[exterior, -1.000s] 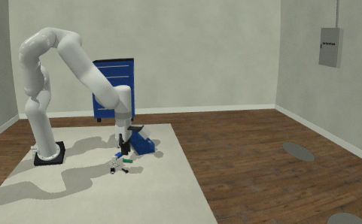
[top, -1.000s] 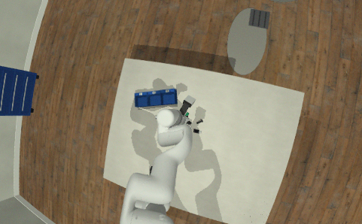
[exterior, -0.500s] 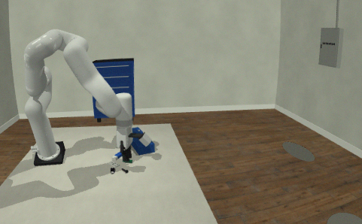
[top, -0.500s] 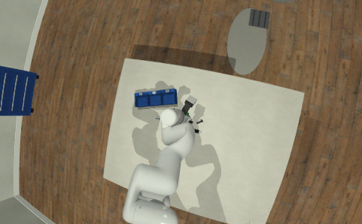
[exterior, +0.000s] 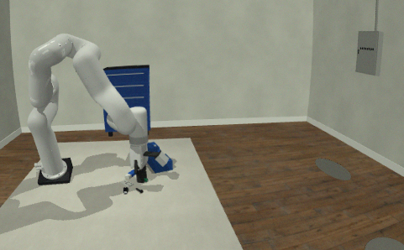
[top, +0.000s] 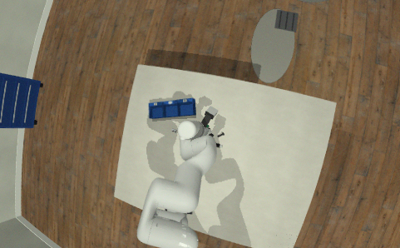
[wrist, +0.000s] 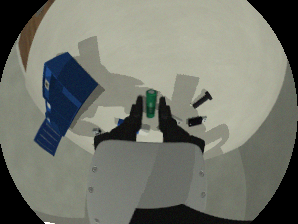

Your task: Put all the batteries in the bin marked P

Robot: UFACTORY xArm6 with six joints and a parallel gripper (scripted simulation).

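My gripper is now 20 mm above the green battery. Round my hand: white piece 60 mm behind, 20 mm below, 10 mm to the right; then blue-and-white cylinder 60 mm to the left, 40 mm behind, 20 mm below; then black screw-like piece 80 mm to the right, 20 mm below, 20 mm behind.
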